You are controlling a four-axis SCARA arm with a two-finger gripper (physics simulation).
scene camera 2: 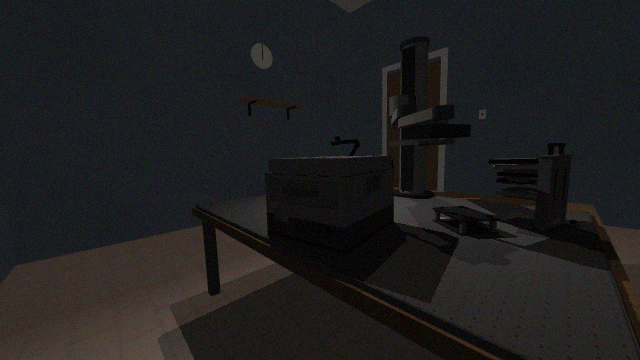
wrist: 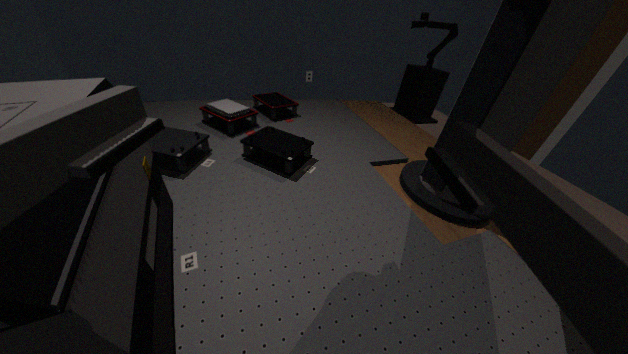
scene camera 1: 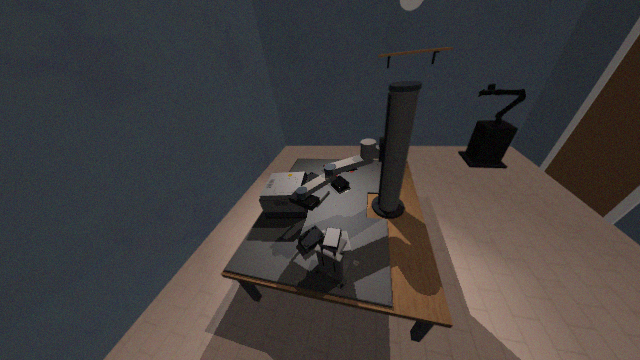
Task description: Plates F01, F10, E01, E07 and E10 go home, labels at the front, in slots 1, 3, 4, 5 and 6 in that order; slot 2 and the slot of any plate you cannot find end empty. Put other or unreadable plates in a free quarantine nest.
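Places are measured from the arm's base along level axes (x back, y right, z up), in metres.
Pixels of known places: gripper, between the fingertips: (wrist: 298, 121); arm's base, origin of its link: (scene camera 2: 411, 195) (wrist: 443, 190) (scene camera 1: 387, 206).
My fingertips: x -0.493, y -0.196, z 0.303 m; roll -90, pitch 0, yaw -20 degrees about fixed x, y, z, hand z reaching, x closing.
For each thing: its top centre in the pictures, then the offset to it from my fingertips. "spot": a spot on its surface instead.
- white plate, centre of its top: (wrist: 228, 105) dx -0.056, dy +0.663, dz -0.226 m
- red-rimmed quarantine nest, centre of its top: (wrist: 228, 108) dx -0.056, dy +0.663, dz -0.235 m
- red-rimmed nest, centre of its top: (wrist: 275, 97) dx +0.122, dy +0.767, dz -0.235 m
- RG, centre of its top: (wrist: 277, 137) (scene camera 1: 339, 180) dx +0.070, dy +0.421, dz -0.231 m
- pale-topped plate, centre of its top: (scene camera 2: 513, 158) (scene camera 1: 331, 236) dx +0.149, dy -0.324, dz -0.067 m
- white instrument, centre of its top: (scene camera 2: 332, 157) (scene camera 1: 283, 182) dx -0.323, dy +0.101, dz -0.043 m
- label R1, a spot on its surface: (wrist: 189, 261) spot: dx -0.131, dy +0.130, dz -0.290 m
- black nest, centre of its top: (scene camera 2: 463, 210) (scene camera 1: 310, 235) dx -0.031, dy -0.222, dz -0.235 m
My gripper (scene camera 1: 307, 201) (wrist: 298, 121) is open and empty, beside the white instrument in scene camera 1. In the wrist view its fingers stand wide apart at left and right. A white plate (wrist: 227, 107) lies on one red-rimmed quarantine nest (wrist: 229, 118); its label is unreadable. The other red-rimmed nest (wrist: 275, 100) bears no plate. Two black nests, L1 (wrist: 181, 145) and RG (wrist: 277, 144) (scene camera 1: 341, 184), bear no plate. The slotted rack (scene camera 1: 334, 265) (scene camera 2: 552, 190) stands at the near end, with a pale-topped plate (scene camera 1: 332, 237) at its top. Its slot contents and labels cannot be read.
The white instrument (scene camera 1: 284, 185) (scene camera 2: 330, 200) stands on the table's left side, its dark side close to the left finger; label R1 (wrist: 189, 261) lies beside it. Another black nest (scene camera 1: 311, 239) (scene camera 2: 465, 214) stands by the rack. The arm's column (scene camera 1: 399, 150) rises at the right.
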